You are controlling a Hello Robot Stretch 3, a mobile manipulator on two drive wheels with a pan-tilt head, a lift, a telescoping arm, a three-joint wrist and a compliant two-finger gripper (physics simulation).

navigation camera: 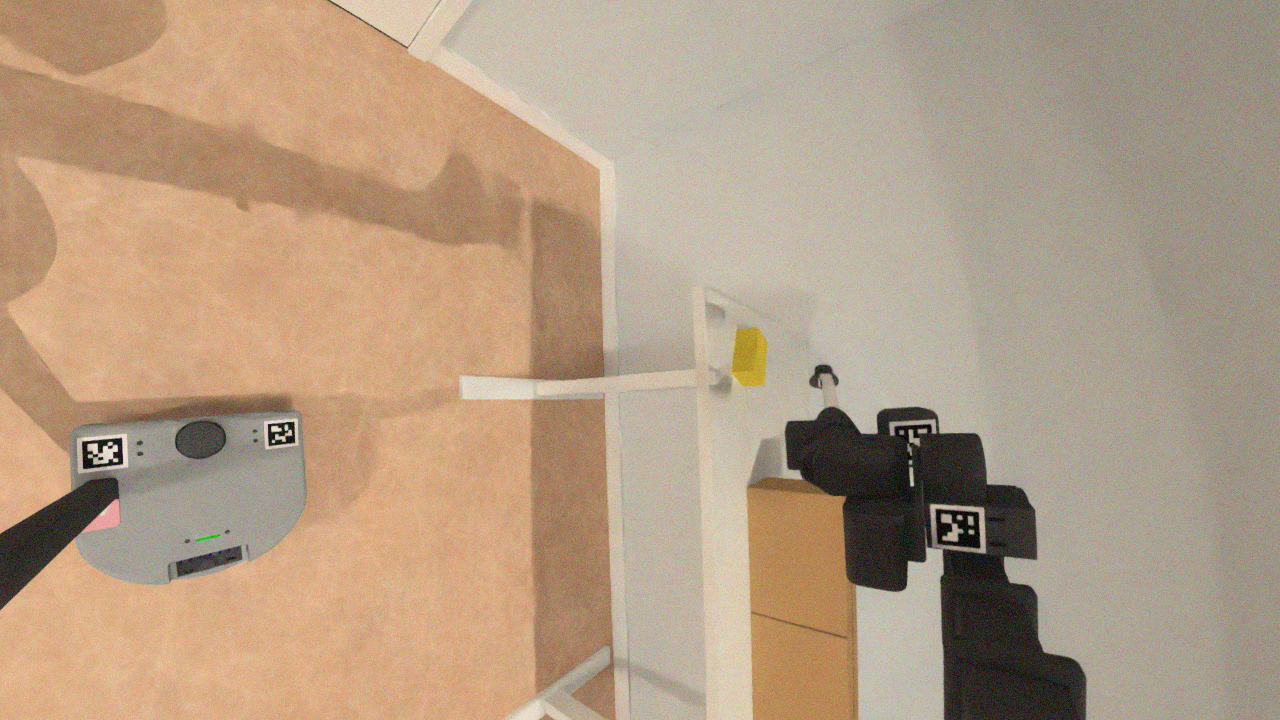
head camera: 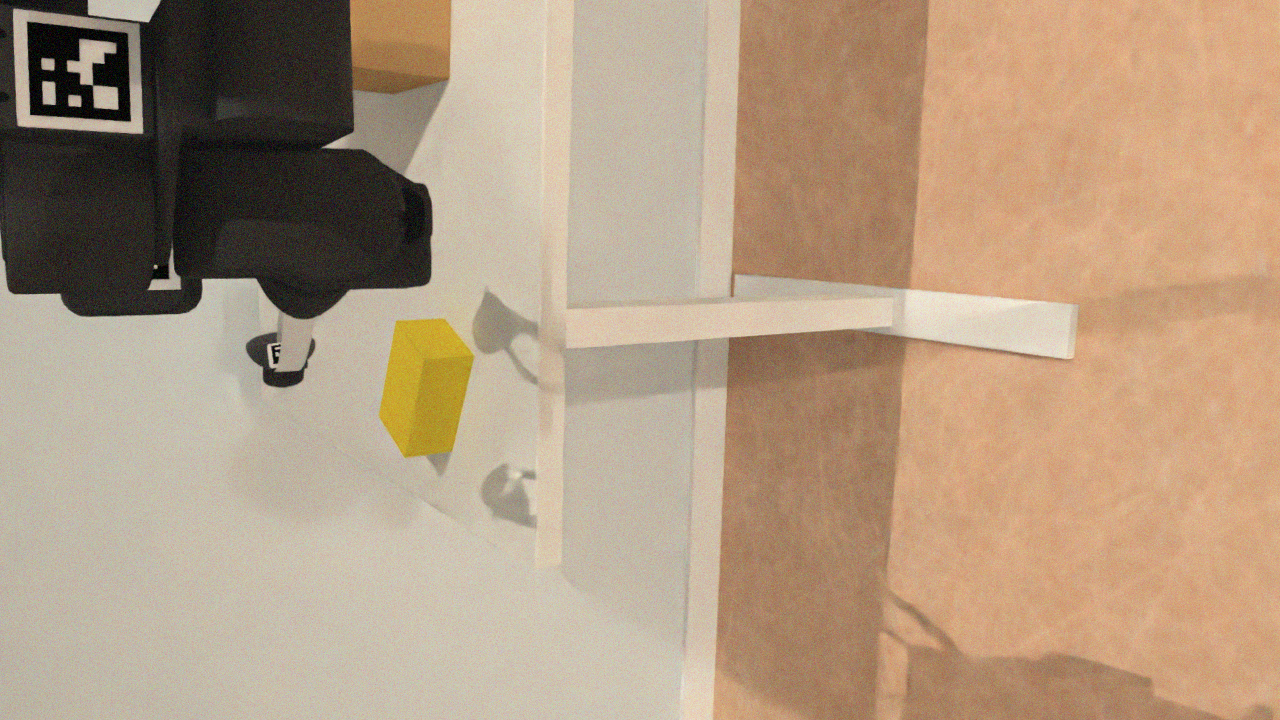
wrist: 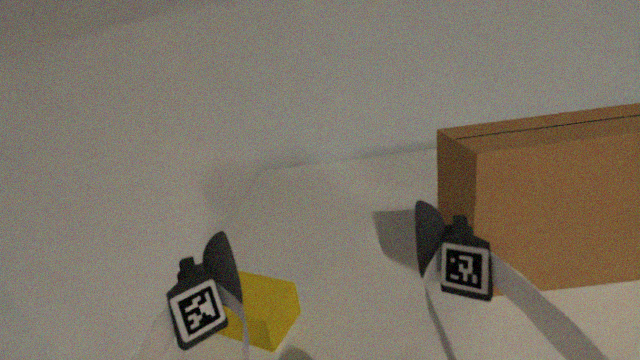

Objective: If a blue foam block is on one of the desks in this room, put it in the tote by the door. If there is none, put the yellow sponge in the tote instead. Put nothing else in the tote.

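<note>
The yellow sponge [head camera: 426,389] [navigation camera: 750,356] [wrist: 272,310] lies on the white desk [head camera: 551,447] [navigation camera: 726,555] [wrist: 605,312], near its end. My gripper [wrist: 324,242] is open and empty above the desk. In the wrist view its left finger covers part of the sponge, and its right finger is in front of the wooden box's near end. In the head and navigation views one fingertip shows beside the sponge, on the wall side, apart from it; the other finger is hidden. A blue foam block and the tote do not show in these views.
A long wooden box [head camera: 401,40] [navigation camera: 796,555] [wrist: 555,210] stands on the desk beside the sponge. The wall is behind the desk. White desk legs [head camera: 984,324] [navigation camera: 501,387] reach out over the floor. My grey base [navigation camera: 201,501] is on the floor in front of the desk.
</note>
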